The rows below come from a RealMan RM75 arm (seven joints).
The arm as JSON. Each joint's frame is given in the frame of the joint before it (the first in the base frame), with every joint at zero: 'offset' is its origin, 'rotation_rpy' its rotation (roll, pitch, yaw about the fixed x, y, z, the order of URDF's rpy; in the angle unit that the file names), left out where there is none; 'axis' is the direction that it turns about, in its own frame. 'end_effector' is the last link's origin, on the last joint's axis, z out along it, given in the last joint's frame.
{
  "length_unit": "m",
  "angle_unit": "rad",
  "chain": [
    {
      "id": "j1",
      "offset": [
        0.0,
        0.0,
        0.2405
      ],
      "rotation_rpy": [
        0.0,
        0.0,
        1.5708
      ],
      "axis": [
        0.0,
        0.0,
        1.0
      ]
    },
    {
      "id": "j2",
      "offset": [
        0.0,
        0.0,
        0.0
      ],
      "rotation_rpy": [
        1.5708,
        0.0,
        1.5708
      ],
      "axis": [
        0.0,
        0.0,
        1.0
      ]
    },
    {
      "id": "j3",
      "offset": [
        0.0,
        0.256,
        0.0
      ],
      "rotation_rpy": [
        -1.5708,
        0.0,
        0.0
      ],
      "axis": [
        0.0,
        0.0,
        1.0
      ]
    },
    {
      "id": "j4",
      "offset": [
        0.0,
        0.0,
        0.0
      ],
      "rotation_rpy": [
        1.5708,
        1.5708,
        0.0
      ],
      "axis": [
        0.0,
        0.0,
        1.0
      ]
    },
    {
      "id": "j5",
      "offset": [
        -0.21,
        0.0,
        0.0
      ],
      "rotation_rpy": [
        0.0,
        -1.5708,
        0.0
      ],
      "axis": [
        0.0,
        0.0,
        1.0
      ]
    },
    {
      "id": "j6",
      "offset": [
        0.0,
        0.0,
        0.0
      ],
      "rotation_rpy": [
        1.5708,
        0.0,
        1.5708
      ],
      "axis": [
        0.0,
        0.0,
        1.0
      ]
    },
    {
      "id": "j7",
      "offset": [
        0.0,
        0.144,
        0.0
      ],
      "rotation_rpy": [
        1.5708,
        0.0,
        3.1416
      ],
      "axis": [
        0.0,
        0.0,
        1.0
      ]
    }
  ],
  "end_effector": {
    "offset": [
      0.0,
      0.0,
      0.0
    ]
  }
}
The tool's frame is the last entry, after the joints.
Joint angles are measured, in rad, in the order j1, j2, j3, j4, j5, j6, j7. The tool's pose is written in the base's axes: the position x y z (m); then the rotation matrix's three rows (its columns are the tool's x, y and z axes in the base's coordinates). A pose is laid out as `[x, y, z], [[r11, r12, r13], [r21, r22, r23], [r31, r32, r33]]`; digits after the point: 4 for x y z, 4 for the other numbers.
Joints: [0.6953 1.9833 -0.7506 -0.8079 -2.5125 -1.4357 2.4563]
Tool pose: [0.2751, 0.3859, 0.0461], [[0.3492, -0.9208, 0.1740], [-0.9105, -0.2896, 0.2951], [-0.2213, -0.2614, -0.9395]]
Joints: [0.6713 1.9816 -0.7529 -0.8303 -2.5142 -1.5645 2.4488]
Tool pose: [0.2761, 0.3653, 0.0456], [[0.3338, -0.9312, 0.1468], [-0.9332, -0.3044, 0.1908], [-0.1330, -0.2007, -0.9706]]
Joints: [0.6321 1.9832 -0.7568 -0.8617 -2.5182 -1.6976 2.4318]
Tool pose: [0.2803, 0.3400, 0.0468], [[0.3199, -0.9399, 0.1194], [-0.9467, -0.3118, 0.0813], [-0.0392, -0.1391, -0.9895]]
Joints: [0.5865 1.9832 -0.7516 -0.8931 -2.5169 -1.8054 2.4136]
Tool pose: [0.2867, 0.3167, 0.0512], [[0.3024, -0.9491, 0.0886], [-0.9529, -0.3032, 0.0039], [0.0232, -0.0856, -0.9961]]
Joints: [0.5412 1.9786 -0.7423 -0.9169 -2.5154 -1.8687 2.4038]
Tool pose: [0.2958, 0.2987, 0.0575], [[0.2753, -0.9588, 0.0707], [-0.9601, -0.2780, -0.0312], [0.0495, -0.0593, -0.9970]]
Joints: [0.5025 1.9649 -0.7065 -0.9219 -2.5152 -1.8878 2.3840]
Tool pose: [0.3088, 0.2871, 0.0672], [[0.2458, -0.9676, 0.0586], [-0.9690, -0.2469, -0.0129], [0.0270, -0.0536, -0.9982]]
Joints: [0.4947 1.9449 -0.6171 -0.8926 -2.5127 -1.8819 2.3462]
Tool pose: [0.3188, 0.2859, 0.0792], [[0.2267, -0.9737, 0.0217], [-0.9727, -0.2252, 0.0563], [-0.0500, -0.0339, -0.9982]]
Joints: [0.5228 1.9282 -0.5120 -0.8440 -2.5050 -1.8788 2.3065]
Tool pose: [0.3178, 0.2941, 0.0876], [[0.2288, -0.9725, -0.0438], [-0.9640, -0.2326, 0.1287], [-0.1354, 0.0128, -0.9907]]
